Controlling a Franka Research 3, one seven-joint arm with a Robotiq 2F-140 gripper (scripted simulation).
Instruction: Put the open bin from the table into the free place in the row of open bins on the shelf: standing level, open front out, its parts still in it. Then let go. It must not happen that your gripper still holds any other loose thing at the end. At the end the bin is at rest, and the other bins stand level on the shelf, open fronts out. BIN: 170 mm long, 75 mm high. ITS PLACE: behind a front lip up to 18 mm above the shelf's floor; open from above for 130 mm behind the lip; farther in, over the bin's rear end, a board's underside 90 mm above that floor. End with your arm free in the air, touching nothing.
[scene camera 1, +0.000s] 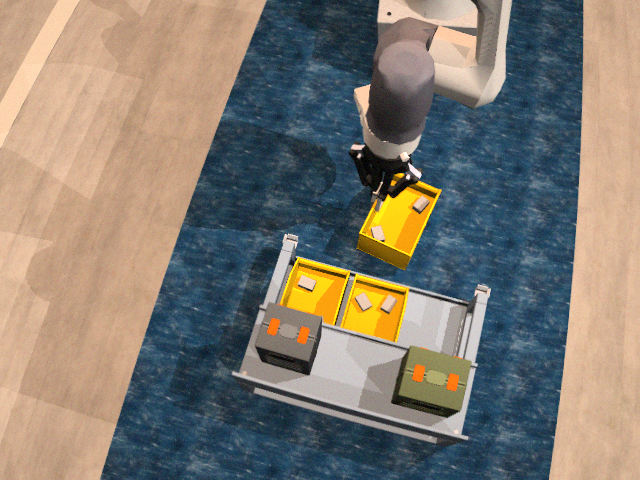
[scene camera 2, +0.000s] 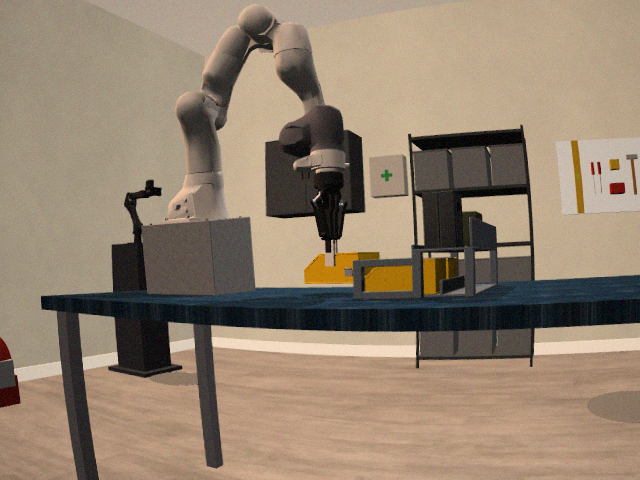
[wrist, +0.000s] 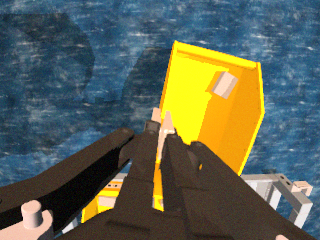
I see my gripper (scene camera 1: 377, 204).
My gripper also shows in scene camera 2 (scene camera 2: 331, 266) and in the wrist view (wrist: 159, 120).
